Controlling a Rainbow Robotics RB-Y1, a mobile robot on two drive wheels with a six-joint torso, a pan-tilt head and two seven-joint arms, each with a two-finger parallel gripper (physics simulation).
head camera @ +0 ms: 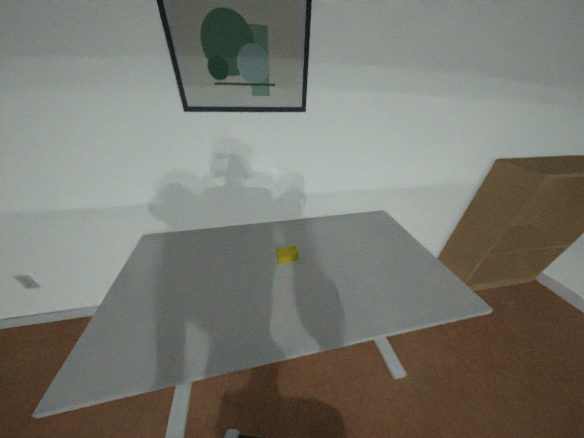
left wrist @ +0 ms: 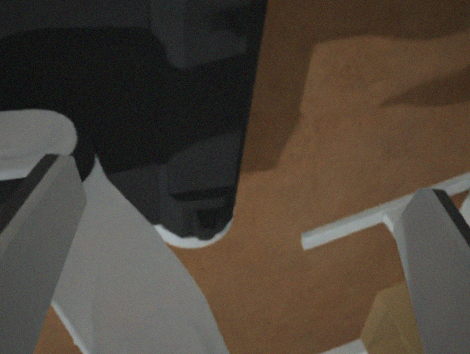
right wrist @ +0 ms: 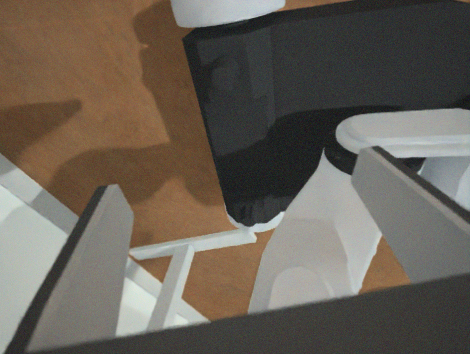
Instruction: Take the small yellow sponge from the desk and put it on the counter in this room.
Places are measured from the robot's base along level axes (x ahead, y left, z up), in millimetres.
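Where they show: left gripper, fingertip midpoint: (left wrist: 246,193); right gripper, fingertip midpoint: (right wrist: 243,182).
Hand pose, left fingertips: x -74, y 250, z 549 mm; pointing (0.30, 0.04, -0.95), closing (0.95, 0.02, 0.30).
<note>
After its pixels a point has its place.
The small yellow sponge (head camera: 287,255) {x 595, y 81, z 766 mm} lies on the grey desk (head camera: 225,300) {x 357, y 305, z 721 mm}, a little right of the desk's middle and toward its far edge by the wall, in the head view. My left gripper (left wrist: 246,193) {x -74, y 250, z 549 mm} is open and empty, its fingers wide apart above the floor beside my base. My right gripper (right wrist: 243,182) {x -76, y -233, z 548 mm} is open and empty too, also over the floor beside my base. Neither gripper shows in the head view, and both are away from the sponge. The counter does not show in any view.
A wooden bookcase (head camera: 500,220) {x 1135, y -1275, z 723 mm} stands against the wall right of the desk. A framed picture (head camera: 245,109) {x 917, y 319, z 1345 mm} hangs on the wall behind the desk. The desk's pale legs (head camera: 179,410) stand on the brown floor. My dark base (left wrist: 190,100) {x -25, y 70, z 191 mm} (right wrist: 300,75) {x -123, y -142, z 169 mm} shows in both wrist views.
</note>
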